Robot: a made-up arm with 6 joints. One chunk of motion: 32 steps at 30 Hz.
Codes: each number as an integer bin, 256 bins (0 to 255) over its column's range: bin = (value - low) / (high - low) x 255, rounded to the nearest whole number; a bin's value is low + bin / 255 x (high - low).
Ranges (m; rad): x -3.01..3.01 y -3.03..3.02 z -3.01..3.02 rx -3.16..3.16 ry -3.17..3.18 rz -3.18..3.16
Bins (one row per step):
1: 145 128 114 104 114 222
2: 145 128 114 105 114 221
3: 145 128 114 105 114 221
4: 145 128 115 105 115 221
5: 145 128 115 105 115 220
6: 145 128 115 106 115 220
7: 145 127 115 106 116 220
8: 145 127 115 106 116 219
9: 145 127 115 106 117 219
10: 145 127 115 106 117 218
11: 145 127 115 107 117 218
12: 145 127 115 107 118 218
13: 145 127 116 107 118 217
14: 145 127 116 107 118 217
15: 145 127 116 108 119 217
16: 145 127 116 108 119 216
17: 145 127 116 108 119 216
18: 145 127 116 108 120 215
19: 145 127 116 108 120 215
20: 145 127 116 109 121 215
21: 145 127 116 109 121 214
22: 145 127 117 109 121 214
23: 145 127 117 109 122 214
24: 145 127 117 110 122 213
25: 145 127 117 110 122 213
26: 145 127 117 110 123 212
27: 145 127 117 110 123 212
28: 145 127 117 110 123 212
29: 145 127 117 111 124 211
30: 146 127 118 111 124 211
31: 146 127 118 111 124 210
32: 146 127 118 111 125 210
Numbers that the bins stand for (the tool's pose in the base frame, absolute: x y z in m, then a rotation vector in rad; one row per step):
1: 0.4131 0.0069 -0.3142 -0.5824 -0.3312 2.3395
2: 0.4131 0.0069 -0.3142 -0.5576 -0.3312 2.3147
3: 0.4131 0.0069 -0.3142 -0.5576 -0.3312 2.3147
4: 0.4131 0.0069 -0.2906 -0.5576 -0.3063 2.3147
5: 0.4131 0.0069 -0.2906 -0.5576 -0.3063 2.2898
6: 0.4131 0.0069 -0.2906 -0.5329 -0.3063 2.2898
7: 0.4131 -0.0169 -0.2906 -0.5329 -0.2814 2.2898
8: 0.4131 -0.0169 -0.2906 -0.5329 -0.2814 2.2649
9: 0.4131 -0.0169 -0.2906 -0.5329 -0.2565 2.2649
10: 0.4131 -0.0169 -0.2906 -0.5329 -0.2565 2.2401
11: 0.4131 -0.0169 -0.2906 -0.5081 -0.2565 2.2401
12: 0.4131 -0.0169 -0.2906 -0.5081 -0.2316 2.2401
13: 0.4131 -0.0169 -0.2669 -0.5081 -0.2316 2.2152
14: 0.4131 -0.0169 -0.2669 -0.5081 -0.2316 2.2152
15: 0.4131 -0.0169 -0.2669 -0.4833 -0.2067 2.2152
16: 0.4131 -0.0169 -0.2669 -0.4833 -0.2067 2.1904
17: 0.4131 -0.0169 -0.2669 -0.4833 -0.2067 2.1904
18: 0.4131 -0.0169 -0.2669 -0.4833 -0.1818 2.1655
19: 0.4131 -0.0169 -0.2669 -0.4833 -0.1818 2.1655
20: 0.4131 -0.0169 -0.2669 -0.4585 -0.1569 2.1655
21: 0.4131 -0.0169 -0.2669 -0.4585 -0.1569 2.1406
22: 0.4131 -0.0169 -0.2433 -0.4585 -0.1569 2.1406
23: 0.4131 -0.0169 -0.2433 -0.4585 -0.1320 2.1406
24: 0.4131 -0.0169 -0.2433 -0.4337 -0.1320 2.1158
25: 0.4131 -0.0169 -0.2433 -0.4337 -0.1320 2.1158
26: 0.4131 -0.0169 -0.2433 -0.4337 -0.1071 2.0909
27: 0.4131 -0.0169 -0.2433 -0.4337 -0.1071 2.0909
28: 0.4131 -0.0169 -0.2433 -0.4337 -0.1071 2.0909
29: 0.4131 -0.0169 -0.2433 -0.4089 -0.0822 2.0660
30: 0.4367 -0.0169 -0.2196 -0.4089 -0.0822 2.0660
31: 0.4367 -0.0169 -0.2196 -0.4089 -0.0822 2.0412
32: 0.4367 -0.0169 -0.2196 -0.4089 -0.0573 2.0412

